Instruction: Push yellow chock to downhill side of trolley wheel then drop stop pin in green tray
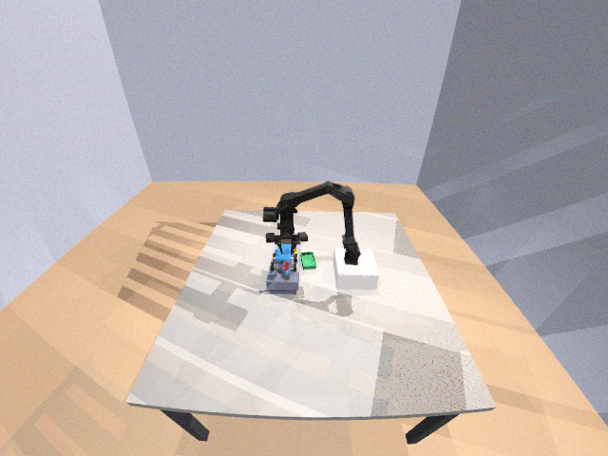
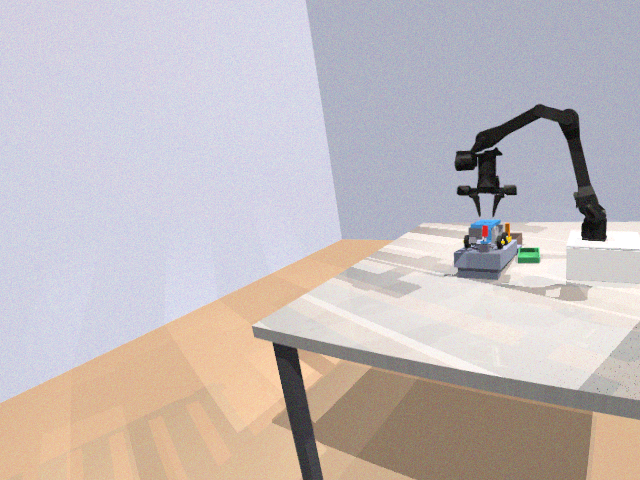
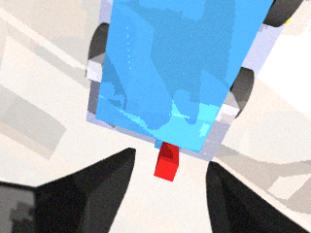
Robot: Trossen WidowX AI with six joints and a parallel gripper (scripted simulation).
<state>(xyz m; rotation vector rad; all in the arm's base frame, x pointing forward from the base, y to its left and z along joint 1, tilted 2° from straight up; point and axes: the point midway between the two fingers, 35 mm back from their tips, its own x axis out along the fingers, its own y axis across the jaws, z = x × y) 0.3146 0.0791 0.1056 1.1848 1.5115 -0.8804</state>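
Right now the red-headed stop pin is 1 cm behind my gripper tip, 4 cm to the left of it and 6 cm below it. Also, from my gripper tip: yellow chock 2 cm behind, 14 cm to the right, 10 cm below; then trolley 2 cm ahead, 5 cm to the right, 8 cm below; then grey ramp block 2 cm ahead, 5 cm to the right, 14 cm below.
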